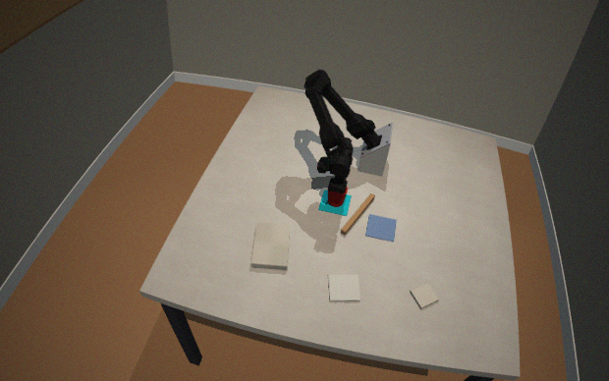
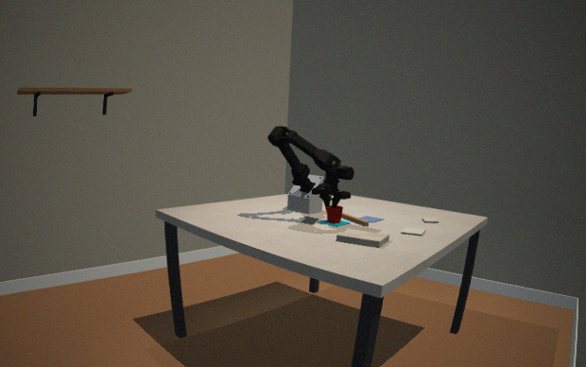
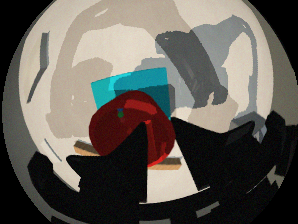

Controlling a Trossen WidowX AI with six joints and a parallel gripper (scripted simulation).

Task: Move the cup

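My gripper tip is 30 mm short of the red cup and 10 mm above it. Also, from my gripper tip: cyan pad (30 mm ahead, 60 mm below); pale flat block (310 mm ahead, 150 mm to the right, 30 mm below); wooden bar (60 mm ahead, 100 mm to the left, 50 mm below).
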